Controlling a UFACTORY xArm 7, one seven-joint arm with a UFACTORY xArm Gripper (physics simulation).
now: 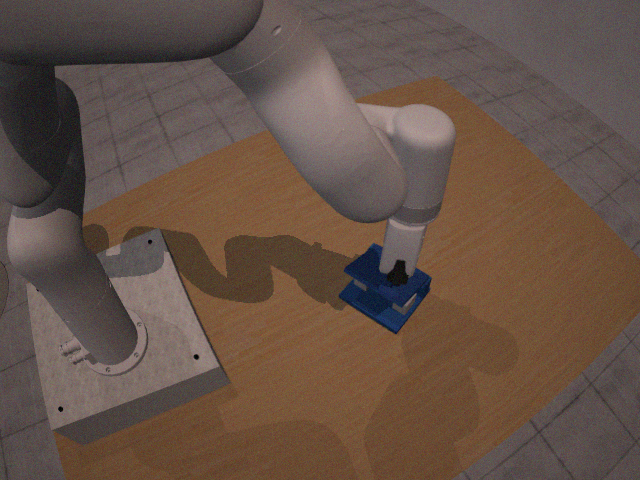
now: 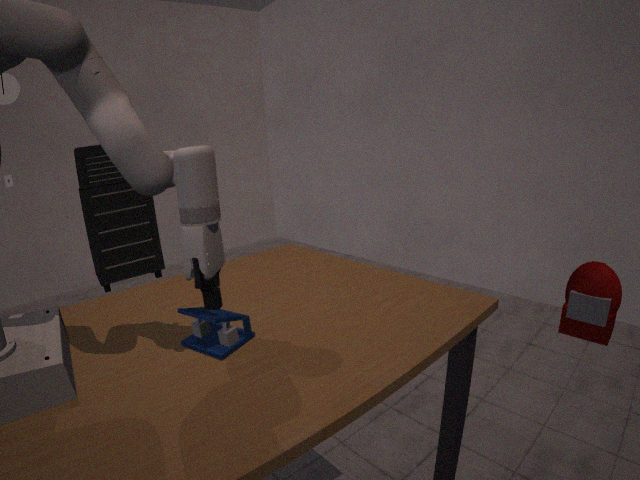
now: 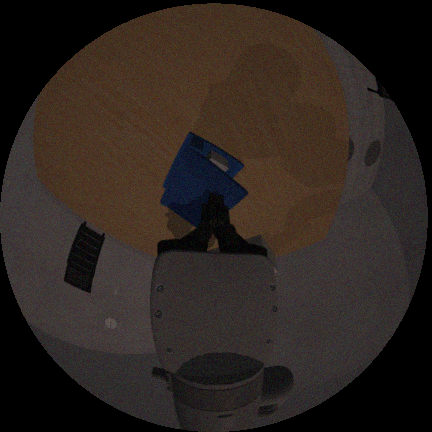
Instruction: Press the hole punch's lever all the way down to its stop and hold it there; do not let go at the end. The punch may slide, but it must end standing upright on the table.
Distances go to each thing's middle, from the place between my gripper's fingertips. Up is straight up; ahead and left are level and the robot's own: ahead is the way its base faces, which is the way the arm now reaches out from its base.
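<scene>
The blue lever [image 1: 365, 269] is here, and my hand is 1 cm short of it, 3 cm above it and 3 cm to the right of it. There's a blue hole punch [image 1: 372, 304] too, and that's 1 cm ahead of my hand, 3 cm to the left of it and 5 cm below it.
</scene>
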